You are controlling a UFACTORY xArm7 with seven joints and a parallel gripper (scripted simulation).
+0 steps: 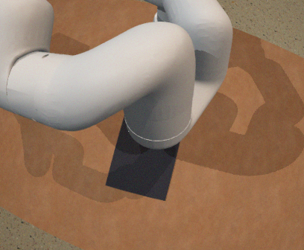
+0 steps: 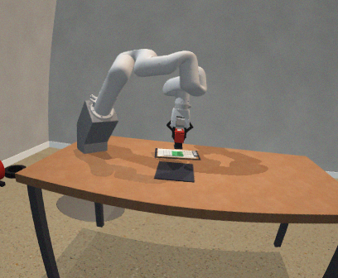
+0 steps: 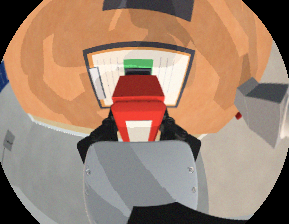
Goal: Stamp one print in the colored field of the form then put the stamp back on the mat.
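The form is 10 cm below my hand, 1 cm to the left of it and 1 cm ahead of it. Also, from my hand: dark mat 27 cm to the right, 10 cm below, 1 cm behind; red stamp 2 cm below.
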